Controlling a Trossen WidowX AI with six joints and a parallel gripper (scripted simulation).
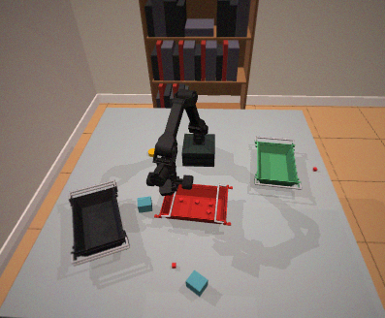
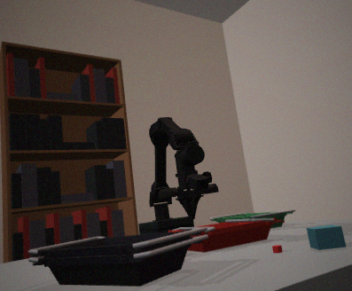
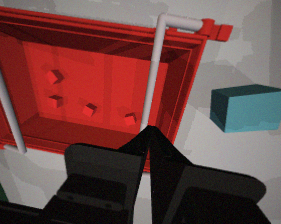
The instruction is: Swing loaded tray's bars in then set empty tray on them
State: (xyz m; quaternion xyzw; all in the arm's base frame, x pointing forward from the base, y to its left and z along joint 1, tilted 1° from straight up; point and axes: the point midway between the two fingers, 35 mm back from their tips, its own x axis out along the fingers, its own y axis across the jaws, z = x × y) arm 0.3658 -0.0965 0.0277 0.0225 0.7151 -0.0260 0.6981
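Now: gripper tip 48 cm to the right of the green tray, 27 cm past it and 4 cm above it. Also, from my gripper tip: yellow disc 35 cm behind, 15 cm to the right, 8 cm below.
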